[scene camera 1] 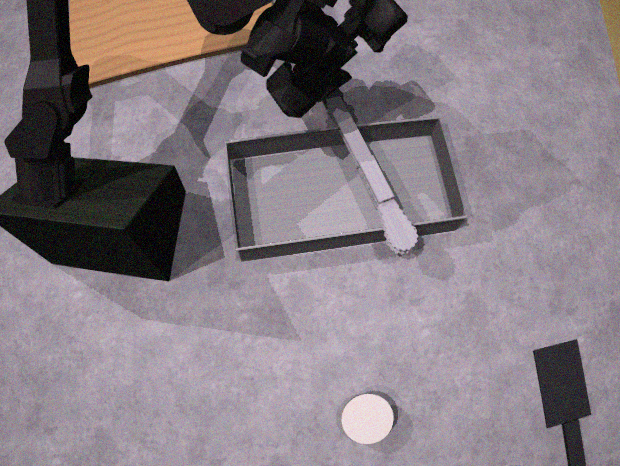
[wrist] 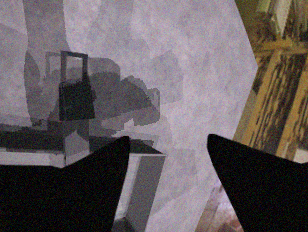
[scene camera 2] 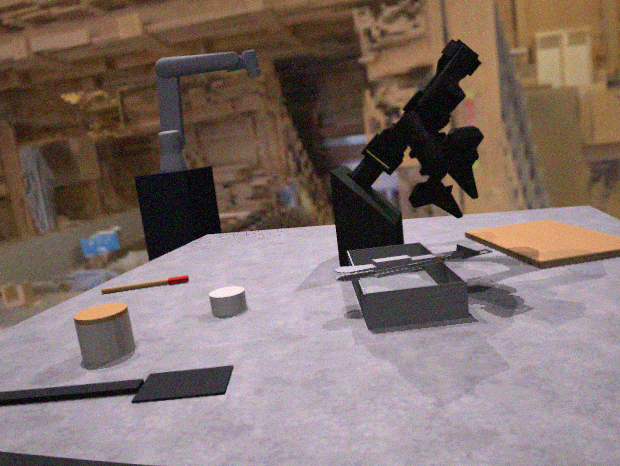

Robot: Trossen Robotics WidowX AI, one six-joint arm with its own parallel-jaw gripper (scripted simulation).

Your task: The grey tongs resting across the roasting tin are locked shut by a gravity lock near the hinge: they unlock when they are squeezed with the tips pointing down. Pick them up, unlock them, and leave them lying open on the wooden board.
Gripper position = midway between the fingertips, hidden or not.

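My gripper [scene camera 1: 364, 62] is visible to me, and I find it again at [scene camera 2: 467, 208] and in the wrist view [wrist: 168, 141]. There is a roasting tin [scene camera 1: 296, 192], which scene camera 2 shows too [scene camera 2: 434, 292], and a white disc [scene camera 1: 367, 418], likewise visible in scene camera 2 [scene camera 2: 227, 301]. I also see a wooden board [scene camera 1: 115, 47]. As for the lidded canister [scene camera 2: 104, 332], it is out of frame in scene camera 1, and in the wrist view it is out of frame too.
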